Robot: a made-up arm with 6 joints.
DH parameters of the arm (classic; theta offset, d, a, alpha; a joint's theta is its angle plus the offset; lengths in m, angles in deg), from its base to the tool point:
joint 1: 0 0.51 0 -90
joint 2: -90 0 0.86 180
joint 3: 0 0 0 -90
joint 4: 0 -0.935 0 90
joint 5: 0 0.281 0 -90
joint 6: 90 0 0 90
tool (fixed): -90 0 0 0
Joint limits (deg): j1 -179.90..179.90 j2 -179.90..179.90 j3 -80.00..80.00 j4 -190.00..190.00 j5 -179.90..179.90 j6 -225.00..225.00
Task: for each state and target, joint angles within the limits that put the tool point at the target. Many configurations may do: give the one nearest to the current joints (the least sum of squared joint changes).
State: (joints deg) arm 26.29 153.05 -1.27 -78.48 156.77 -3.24
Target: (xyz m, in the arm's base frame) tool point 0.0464 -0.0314 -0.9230
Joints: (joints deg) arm 27.12 137.31 29.01 -79.94 156.77 -3.24
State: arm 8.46 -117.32 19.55 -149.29 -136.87 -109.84
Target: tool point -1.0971 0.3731 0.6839
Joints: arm -7.12 -135.33 -1.88 -146.46 -136.87 -109.84
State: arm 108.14 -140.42 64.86 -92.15 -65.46 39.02
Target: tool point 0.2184 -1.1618 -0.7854
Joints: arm 101.56 -156.03 72.14 -93.84 -65.46 39.02
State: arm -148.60 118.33 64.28 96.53 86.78 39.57
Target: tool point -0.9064 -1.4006 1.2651
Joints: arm -125.30 61.64 66.26 104.36 86.78 39.57
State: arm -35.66 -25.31 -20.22 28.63 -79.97 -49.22
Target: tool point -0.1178 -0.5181 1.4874
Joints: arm -73.08 -31.31 -22.31 20.34 -79.97 -49.22
